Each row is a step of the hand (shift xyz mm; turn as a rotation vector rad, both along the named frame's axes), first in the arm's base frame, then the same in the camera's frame.
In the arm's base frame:
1: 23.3 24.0 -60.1 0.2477 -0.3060 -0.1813
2: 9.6 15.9 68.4 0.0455 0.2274 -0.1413
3: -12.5 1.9 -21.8 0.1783 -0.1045 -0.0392
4: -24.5 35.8 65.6 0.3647 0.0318 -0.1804
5: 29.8 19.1 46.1 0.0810 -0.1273 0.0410
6: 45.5 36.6 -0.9 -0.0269 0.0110 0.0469
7: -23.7 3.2 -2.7 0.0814 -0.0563 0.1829
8: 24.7 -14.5 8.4 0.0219 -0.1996 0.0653
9: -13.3 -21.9 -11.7 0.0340 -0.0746 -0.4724
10: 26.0 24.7 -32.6 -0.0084 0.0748 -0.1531
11: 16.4 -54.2 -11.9 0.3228 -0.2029 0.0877
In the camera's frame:
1: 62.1 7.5 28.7 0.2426 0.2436 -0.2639
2: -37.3 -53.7 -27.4 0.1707 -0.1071 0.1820
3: 6.5 15.2 19.0 0.1332 0.0374 -0.1585
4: -55.7 -55.0 7.6 0.3862 -0.0512 -0.1215
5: -7.2 -50.7 -27.6 0.0055 0.0438 -0.1500
6: 39.3 -42.9 -4.4 -0.0491 -0.0251 0.0019
7: -14.2 7.5 17.9 -0.0787 -0.0891 -0.1706
8: 8.9 -2.6 -28.4 -0.0660 0.1052 -0.1708
9: -5.3 27.7 -0.3 0.3347 0.3089 0.1499
10: 45.2 -9.4 14.7 0.1130 0.0328 0.1236
11: 9.8 41.5 -39.1 0.1296 -0.0109 -0.3690

